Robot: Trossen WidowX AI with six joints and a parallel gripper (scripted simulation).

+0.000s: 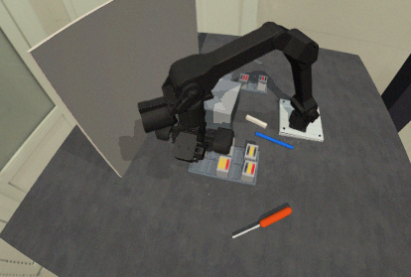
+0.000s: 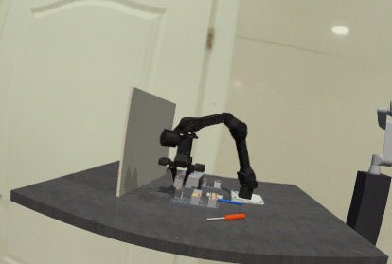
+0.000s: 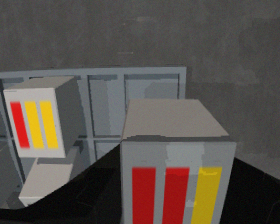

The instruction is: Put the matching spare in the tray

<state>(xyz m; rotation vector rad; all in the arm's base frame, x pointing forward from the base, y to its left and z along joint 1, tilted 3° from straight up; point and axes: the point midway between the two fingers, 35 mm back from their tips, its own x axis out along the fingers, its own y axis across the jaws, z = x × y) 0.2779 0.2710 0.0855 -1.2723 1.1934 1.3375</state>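
Now: gripper tip 23 cm short of the tall grey panel, 21 cm to the left of it and 14 cm below it. Also, from my gripper tip: grey spare block 2 cm above; then grey-blue mounted unit 1 cm ahead, 22 cm to the right, 3 cm below; then blue pen 20 cm behind, 17 cm to the right, 8 cm below.
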